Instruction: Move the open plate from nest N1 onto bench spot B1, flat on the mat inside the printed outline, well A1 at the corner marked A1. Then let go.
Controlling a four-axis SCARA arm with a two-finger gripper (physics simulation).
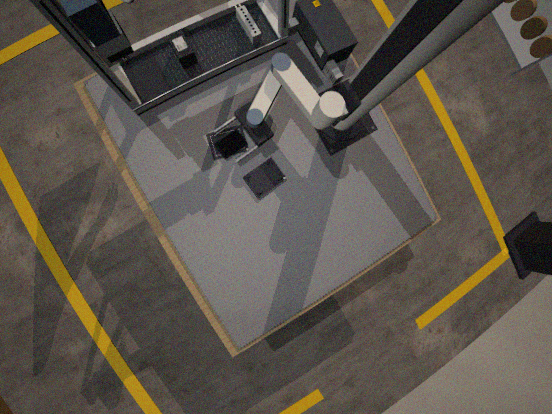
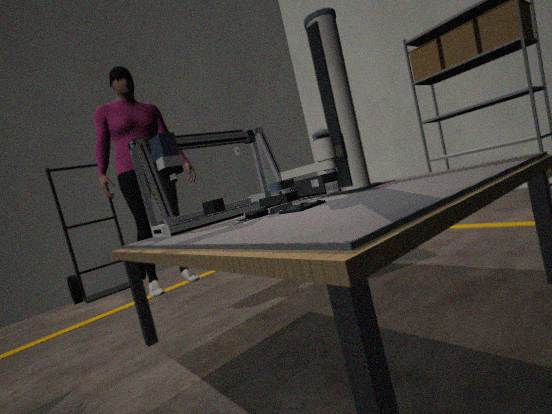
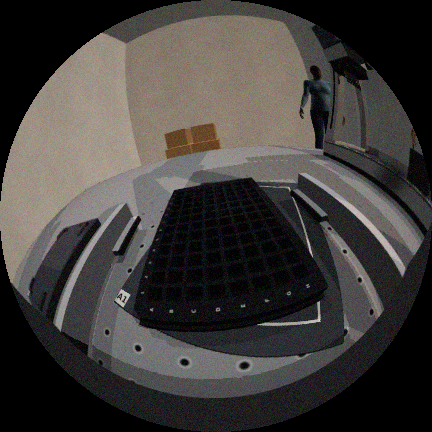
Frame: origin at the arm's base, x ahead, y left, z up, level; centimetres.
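Seen in the pictures: gripper, between the fingertips: (image 1: pixel 225 147) (image 2: pixel 256 213) (image 3: pixel 212 194).
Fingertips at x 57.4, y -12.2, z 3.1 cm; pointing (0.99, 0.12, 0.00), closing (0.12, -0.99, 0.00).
Observation:
Pixels of each thing's middle, then the offset from my fingertips to it. "pt": a spot on its surface instead. Level surfaces: height alone.
- open black plate, middle of its body: (image 3: pixel 218 225) (image 2: pixel 261 213) (image 1: pixel 230 143) dz -0.9, dx -2.9, dy -0.4 cm
- dark mat, height of its surface: dz -1.6 cm
- A1 tag, a spot on its surface: (image 3: pixel 121 297) pt dz -1.6, dx -8.4, dy +5.4 cm
- printed outline, a spot on its surface: (image 3: pixel 303 225) pt dz -1.6, dx -3.1, dy -6.7 cm
- low dark rectangular block, middle of its body: (image 3: pixel 53 260) (image 2: pixel 302 206) (image 1: pixel 264 178) dz -0.9, dx -8.5, dy +20.9 cm
- framed deck, height of its surface: dz +3.1 cm
- pipetting head, a spot on its surface: (image 2: pixel 165 152) pt dz +37.6, dx +19.2, dy -34.4 cm
- dark box, a spot on its surface: (image 1: pixel 327 32) pt dz +9.7, dx -66.3, dy -22.9 cm
The open black plate (image 1: pixel 230 143) (image 3: pixel 225 250) lies on the dark mat (image 3: pixel 280 342) of bench spot B1. Its well A corner is nearest the A1 tag (image 3: pixel 121 297). The plate sits skewed and off to the left in the printed outline (image 3: pixel 303 225): white line shows at its right and near right corner, while the left line is hidden. I cannot tell whether it is fully flat. My gripper (image 1: pixel 222 148) (image 3: pixel 212 194) is open, low over the bench, with one finger on each side of the plate, apart from it. A low dark rectangular block (image 1: pixel 265 178) (image 3: pixel 62 260), apparently nest N1, stands beside the left finger.
A framed deck (image 1: pixel 215 47) with a pipetting head (image 2: pixel 165 152) stands along the bench's back edge. A dark box (image 1: pixel 327 32) is beside the arm's column (image 2: pixel 345 100). A person in pink (image 2: pixel 129 122) stands behind the bench; another in blue (image 3: pixel 319 95) is farther off.

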